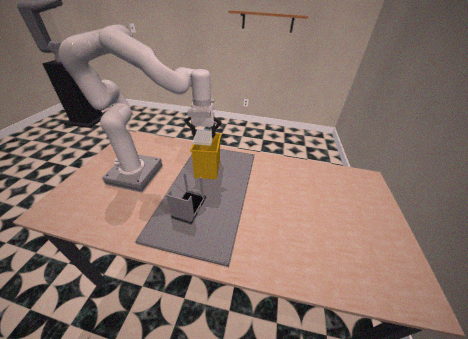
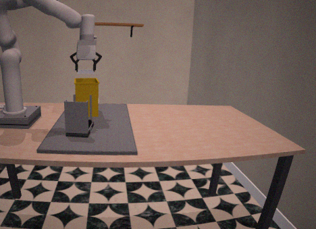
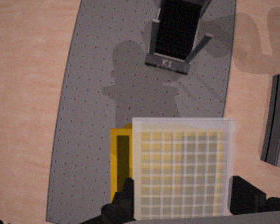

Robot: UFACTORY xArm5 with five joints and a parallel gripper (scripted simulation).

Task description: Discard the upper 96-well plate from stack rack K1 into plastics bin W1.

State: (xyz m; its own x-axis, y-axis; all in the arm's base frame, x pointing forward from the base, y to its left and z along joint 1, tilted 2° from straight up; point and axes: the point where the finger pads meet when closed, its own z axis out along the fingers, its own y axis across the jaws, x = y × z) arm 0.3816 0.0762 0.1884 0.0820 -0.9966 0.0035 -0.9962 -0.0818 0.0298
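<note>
Now: the yellow plastics bin 40 mm to the left of my hand and 150 mm below it. From my hand the other things lie so: white 96-well plate (10 mm below).
</note>
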